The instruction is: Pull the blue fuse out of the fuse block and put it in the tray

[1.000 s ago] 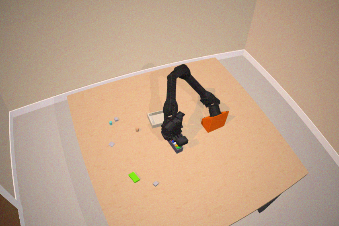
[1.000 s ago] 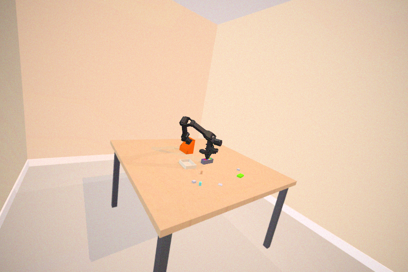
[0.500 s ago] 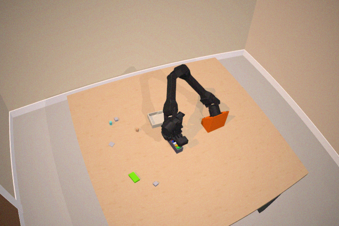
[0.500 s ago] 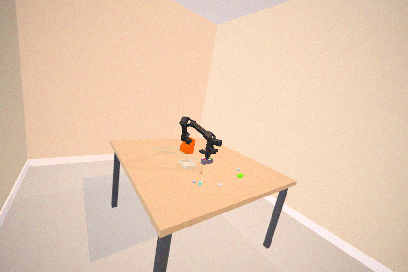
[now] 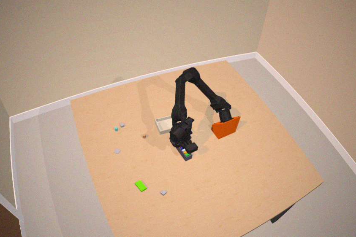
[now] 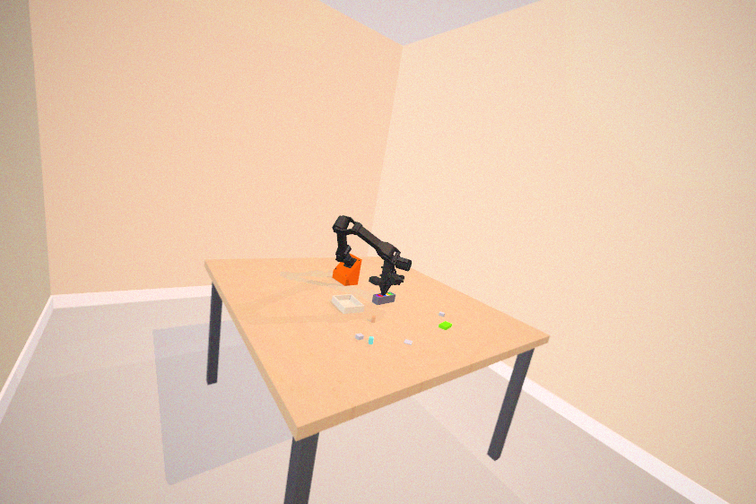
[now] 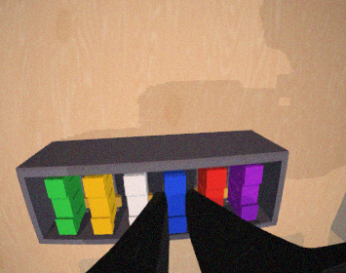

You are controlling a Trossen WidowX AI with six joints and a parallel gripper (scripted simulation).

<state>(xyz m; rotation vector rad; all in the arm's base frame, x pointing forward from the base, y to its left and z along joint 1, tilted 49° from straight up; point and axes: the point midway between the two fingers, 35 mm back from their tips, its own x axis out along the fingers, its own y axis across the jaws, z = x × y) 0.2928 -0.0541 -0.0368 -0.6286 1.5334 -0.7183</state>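
My gripper tip is 20 mm past the white tray, 200 mm to the left of it and 30 mm above it. Also, from my gripper tip: blue fuse: 10 mm below.
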